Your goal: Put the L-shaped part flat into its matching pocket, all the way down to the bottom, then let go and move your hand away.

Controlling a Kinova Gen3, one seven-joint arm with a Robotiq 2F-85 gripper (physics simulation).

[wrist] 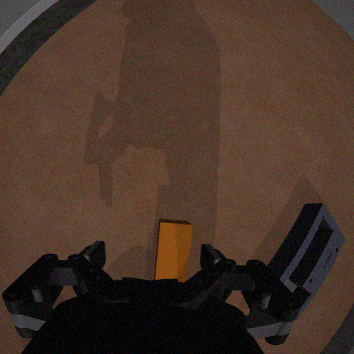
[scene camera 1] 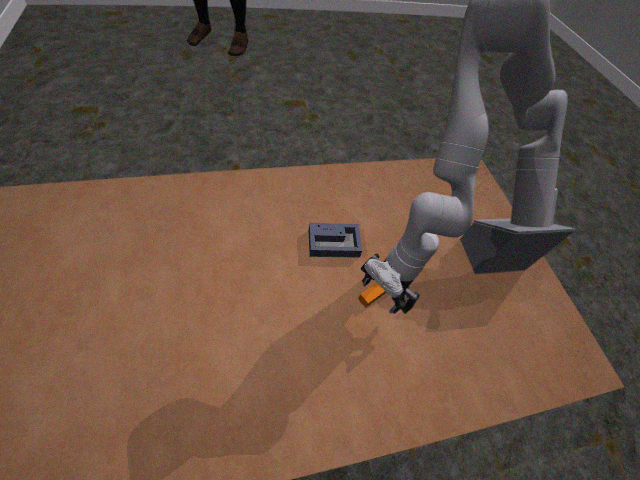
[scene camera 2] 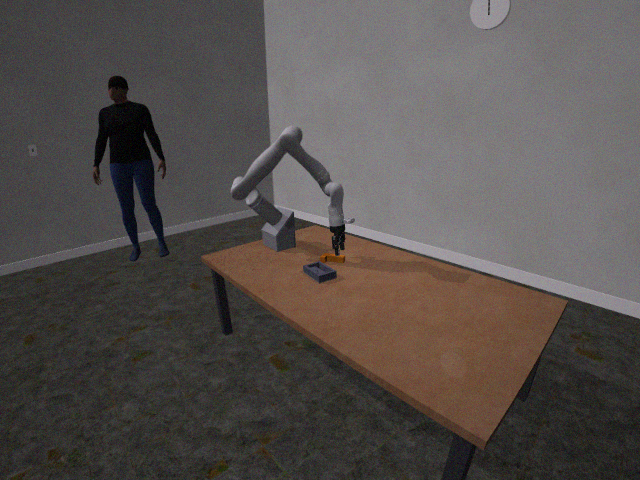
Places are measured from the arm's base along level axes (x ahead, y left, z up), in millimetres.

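Pixels of known places: gripper, fingertip midpoint: [wrist: 152,253] [scene camera 1: 378,297] [scene camera 2: 340,252]; arm's base, origin of the base link: [scene camera 1: 529,224] [scene camera 2: 276,218].
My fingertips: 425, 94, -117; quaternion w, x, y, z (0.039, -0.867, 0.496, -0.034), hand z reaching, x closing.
Ahead of a thing's pixels: the offset from my fingertips to its top centre, as dx, dy, dz. Level surfaces: height alone.
The orange L-shaped part @(-9, -43, -9) [scene camera 1: 371,293] [scene camera 2: 332,258] [wrist: 173,249] lies flat on the brown table @(dz -39) [scene camera 1: 223,286] [scene camera 2: 437,333]. My gripper [scene camera 1: 385,292] [scene camera 2: 337,250] [wrist: 152,253] is open and hangs low over the part, with one finger on each side of it and nothing between them gripped. Part of the L is hidden under my hand. The dark blue block with the matching pocket @(+67, -193, -2) [scene camera 1: 334,252] [scene camera 2: 319,271] [wrist: 296,235] sits on the table a short way from the part. Its pocket is empty.
The arm's grey base [scene camera 1: 509,243] [scene camera 2: 277,235] stands at the table's edge close to the part. A person [scene camera 2: 128,162] stands on the floor beyond the table; the feet show in scene camera 1 [scene camera 1: 218,35].
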